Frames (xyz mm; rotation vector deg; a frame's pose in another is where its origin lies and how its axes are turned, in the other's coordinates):
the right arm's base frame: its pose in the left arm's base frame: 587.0 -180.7 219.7 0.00 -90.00 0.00
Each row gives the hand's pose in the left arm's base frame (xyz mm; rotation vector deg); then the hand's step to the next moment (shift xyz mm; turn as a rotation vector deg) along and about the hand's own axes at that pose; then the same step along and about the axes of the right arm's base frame.
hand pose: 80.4 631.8 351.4 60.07 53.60 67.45
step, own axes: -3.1 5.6 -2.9 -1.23 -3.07 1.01
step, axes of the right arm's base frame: 4.7 -2.3 4.7 -2.66 -1.57 -1.55
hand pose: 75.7 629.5 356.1 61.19 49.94 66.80
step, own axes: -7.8 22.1 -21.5 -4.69 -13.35 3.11
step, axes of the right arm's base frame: 15.1 -2.3 27.9 -11.94 -5.92 -5.68
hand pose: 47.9 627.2 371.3 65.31 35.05 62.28
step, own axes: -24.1 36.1 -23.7 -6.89 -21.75 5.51
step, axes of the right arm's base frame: 22.4 -11.3 42.6 -19.21 -9.15 -9.92
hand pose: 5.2 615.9 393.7 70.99 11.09 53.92
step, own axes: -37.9 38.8 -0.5 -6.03 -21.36 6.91
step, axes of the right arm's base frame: 20.1 -25.4 43.5 -18.06 -9.54 -11.09
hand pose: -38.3 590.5 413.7 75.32 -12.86 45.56
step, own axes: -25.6 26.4 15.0 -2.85 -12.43 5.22
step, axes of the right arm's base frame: 10.0 -22.8 31.0 -9.81 -6.40 -7.27
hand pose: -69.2 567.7 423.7 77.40 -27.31 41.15
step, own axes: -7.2 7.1 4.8 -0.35 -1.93 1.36
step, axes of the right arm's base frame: 0.9 -5.6 9.6 -1.36 -1.51 -1.24
